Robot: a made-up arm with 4 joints.
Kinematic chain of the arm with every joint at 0, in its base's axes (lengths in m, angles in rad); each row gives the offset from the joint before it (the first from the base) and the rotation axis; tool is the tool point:
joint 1: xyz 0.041 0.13 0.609 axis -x
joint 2: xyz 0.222 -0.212 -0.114 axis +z
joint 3: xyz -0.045 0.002 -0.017 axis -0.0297 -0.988 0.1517
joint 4: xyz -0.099 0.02 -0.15 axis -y
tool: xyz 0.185 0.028 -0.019
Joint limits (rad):
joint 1: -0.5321..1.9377
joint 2: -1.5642..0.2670
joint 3: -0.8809..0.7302
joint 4: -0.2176..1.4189
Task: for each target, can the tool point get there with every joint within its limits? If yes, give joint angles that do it. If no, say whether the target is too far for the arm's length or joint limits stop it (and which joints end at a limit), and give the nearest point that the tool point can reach.
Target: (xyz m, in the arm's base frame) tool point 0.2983 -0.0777 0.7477
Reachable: yes | joints 1.3872 -1.1444 -0.5484 0.8056
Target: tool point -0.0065 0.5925 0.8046
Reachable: no: joint limits stop it (at a limit: joint 1, joint 2, joint 4) | nearest point 0.1782 0.1199 0.8066 | short by 0.507 m
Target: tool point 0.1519 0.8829 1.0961
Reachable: no: too far | nearest point 0.1882 0.1228 0.8021 | short by 0.816 m
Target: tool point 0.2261 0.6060 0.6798
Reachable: no: joint limits stop it (at a limit: joint 1, joint 2, joint 3, joint 4) | nearest point 0.2015 0.1240 0.7978 | short by 0.497 m
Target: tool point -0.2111 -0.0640 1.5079
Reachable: no: too far | nearest point 0.1050 -0.1043 0.9086 | short by 0.679 m
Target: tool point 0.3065 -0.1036 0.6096
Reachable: yes | joints 0.7087 -0.6089 0.3816 0.7246
